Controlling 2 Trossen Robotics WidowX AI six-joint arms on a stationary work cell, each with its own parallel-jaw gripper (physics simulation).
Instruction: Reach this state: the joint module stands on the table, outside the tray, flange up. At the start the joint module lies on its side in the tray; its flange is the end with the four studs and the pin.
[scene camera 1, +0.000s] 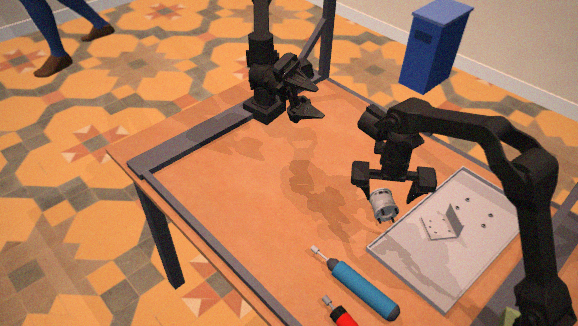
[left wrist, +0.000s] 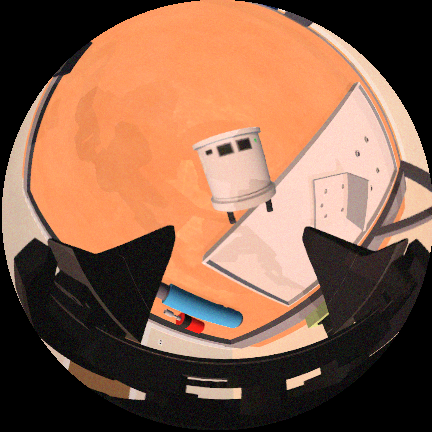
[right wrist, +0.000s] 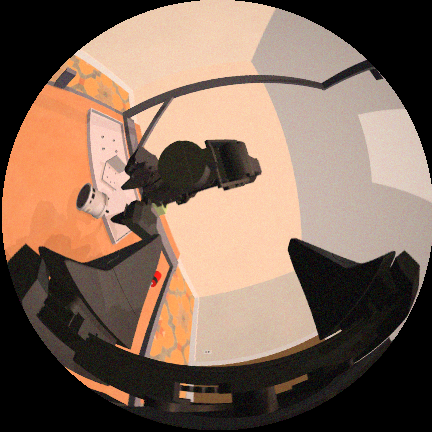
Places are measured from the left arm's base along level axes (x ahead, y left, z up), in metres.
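Pixels of known places: left gripper, between the fingertips: (scene camera 1: 387, 200) (left wrist: 242, 232) (right wrist: 116, 202); right gripper, between the fingertips: (scene camera 1: 320, 104) (right wrist: 228, 243); right arm's base, origin of its link: (scene camera 1: 264, 101).
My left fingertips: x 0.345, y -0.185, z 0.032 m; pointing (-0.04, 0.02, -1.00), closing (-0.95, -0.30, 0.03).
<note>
For each thing: its middle in the pictures, then the offset to it from my left fingertips.
- joint module, middle of its body: (left wrist: 237, 173) (right wrist: 93, 201) (scene camera 1: 384, 206) 0.057 m down, 0.007 m ahead, 0.029 m right
- tray, middle of its body: (left wrist: 346, 199) (scene camera 1: 454, 229) (right wrist: 113, 168) 0.080 m down, 0.171 m back, 0.057 m right
- angled plate, middle of its body: (left wrist: 341, 204) (scene camera 1: 441, 222) (right wrist: 114, 172) 0.056 m down, 0.134 m back, 0.045 m right
- blue-handled driver, middle of its body: (left wrist: 187, 302) (scene camera 1: 351, 279) 0.068 m down, 0.010 m ahead, 0.197 m left
The joint module (scene camera 1: 384, 204) (left wrist: 236, 170) (right wrist: 93, 201), a pale grey cylinder, lies on its side on the table, outside the tray (scene camera 1: 450, 270) (left wrist: 270, 250) (right wrist: 107, 122) and close beside its long edge. Its dark studs point toward the bottom of scene camera 1; the flange is not up. My left gripper (scene camera 1: 389, 199) (left wrist: 242, 232) (right wrist: 116, 202) is open and empty above the module, its fingers apart on either side of it in scene camera 1. My right gripper (scene camera 1: 320, 103) (right wrist: 228, 243) is open and empty at the back, far from the module.
An angled plate (scene camera 1: 434, 229) (left wrist: 330, 200) lies in the tray near several small nuts. A blue-handled driver (scene camera 1: 365, 290) (left wrist: 202, 306) and a red one (scene camera 1: 344, 316) (left wrist: 192, 323) lie at the table's near side. A frame post (scene camera 1: 327, 40) rises behind my right gripper.
</note>
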